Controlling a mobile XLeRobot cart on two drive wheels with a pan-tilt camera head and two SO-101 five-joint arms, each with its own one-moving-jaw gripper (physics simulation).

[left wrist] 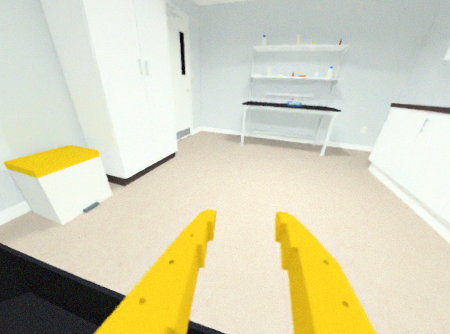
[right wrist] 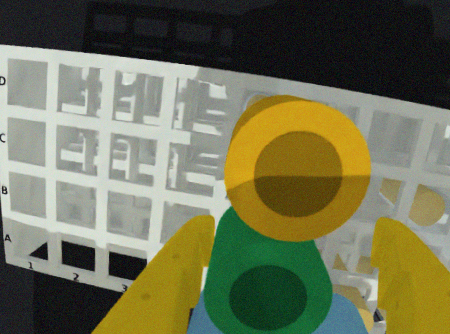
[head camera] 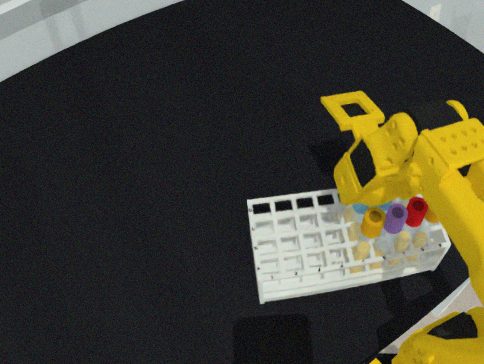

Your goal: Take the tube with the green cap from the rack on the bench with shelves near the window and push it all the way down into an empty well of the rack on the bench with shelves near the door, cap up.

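Places are measured from the left arm's base along level axes (x ahead, y left, z up), in centimetres.
Pixels of known places: left hand, its tool point: (left wrist: 214, 221); right hand, its tool point: (right wrist: 213, 234) (head camera: 348, 198).
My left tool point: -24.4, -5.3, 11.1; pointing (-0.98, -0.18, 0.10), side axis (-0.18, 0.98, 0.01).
For each thing: its middle in the pictures, then the offset to it from my left tool point, as dx, dy, dz. Level surfaces: height alone.
- green-capped tube, middle of its body: (right wrist: 256, 186) (head camera: 352, 210) +43.2, -32.0, -6.0
- white rack, middle of its body: (right wrist: 249, 186) (head camera: 349, 238) +42.3, -31.4, -9.5
- far bench with shelves, height of its surface: dz -14.3
- yellow-lidded bin, middle of its body: (left wrist: 67, 181) -69.0, -147.4, -66.1
The green-capped tube (right wrist: 268, 290) stands in the white rack (head camera: 300, 292) (right wrist: 52, 135), between an orange-capped tube (right wrist: 300, 175) (head camera: 372, 223) and a blue cap (right wrist: 350, 312). My right gripper (right wrist: 295, 220) is open over it; its left-hand jaw tip is close beside the green cap and a gap shows on the cap's other side. In the head view the green cap and the fingertips are hidden behind the gripper body. My left gripper (left wrist: 246, 215) is open and empty. In the left wrist view a small blue rack (left wrist: 294, 104) stands on the far bench with shelves (left wrist: 260, 105), near the door.
Purple (head camera: 395, 218) and red (head camera: 416, 211) caps stand right of the orange one in the white rack. The left wrist view shows a white cabinet (left wrist: 120, 85), a yellow-lidded bin (left wrist: 75, 187), the door (left wrist: 180, 95) and a white counter (left wrist: 415, 140) at the right.
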